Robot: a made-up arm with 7 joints.
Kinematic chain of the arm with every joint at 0, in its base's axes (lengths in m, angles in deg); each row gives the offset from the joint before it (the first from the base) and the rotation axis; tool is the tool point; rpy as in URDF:
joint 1: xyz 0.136 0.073 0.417 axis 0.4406 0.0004 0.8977
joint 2: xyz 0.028 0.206 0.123 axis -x
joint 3: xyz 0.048 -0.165 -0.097 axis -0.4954 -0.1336 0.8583
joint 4: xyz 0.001 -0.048 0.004 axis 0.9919 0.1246 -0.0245
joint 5: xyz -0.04 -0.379 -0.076 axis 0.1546 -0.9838 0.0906
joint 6: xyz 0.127 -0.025 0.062 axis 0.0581 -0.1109 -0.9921
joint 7: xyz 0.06 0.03 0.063 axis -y
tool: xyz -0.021 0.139 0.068 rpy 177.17 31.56 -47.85
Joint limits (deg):
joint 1: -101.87..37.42
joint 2: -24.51..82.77
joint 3: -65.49..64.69
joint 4: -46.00..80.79
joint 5: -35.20..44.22
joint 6: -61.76..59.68
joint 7: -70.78..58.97
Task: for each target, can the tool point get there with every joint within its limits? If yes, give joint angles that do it. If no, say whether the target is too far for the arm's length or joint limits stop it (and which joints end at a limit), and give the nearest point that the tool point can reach.
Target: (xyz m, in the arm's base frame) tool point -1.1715 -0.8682 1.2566
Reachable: no: too far | nearest point -0.2537 -0.2591 0.7373 | short by 1.218 m
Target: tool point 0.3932 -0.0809 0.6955
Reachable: yes | joints -37.19 3.63 48.24 15.42 15.15 -9.48 -50.30
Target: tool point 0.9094 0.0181 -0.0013
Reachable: no: joint limits stop it (at a limit: joint 2, joint 3, joint 5, joint 6, joint 7) | nearest point 0.7239 0.0314 0.1055 | short by 0.214 m
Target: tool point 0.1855 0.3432 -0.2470
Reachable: no: joint limits stop it (at a limit: joint 2, joint 3, joint 5, joint 6, joint 7) | nearest point 0.1868 0.3145 -0.1630 | short by 0.089 m
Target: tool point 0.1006 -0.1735 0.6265
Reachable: yes | joints -22.04 6.12 -18.62 5.73 15.46 -10.27 -17.81
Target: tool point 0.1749 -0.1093 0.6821
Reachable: yes | joints -63.93 -0.83 2.33 -28.82 -18.67 -28.59 -44.99
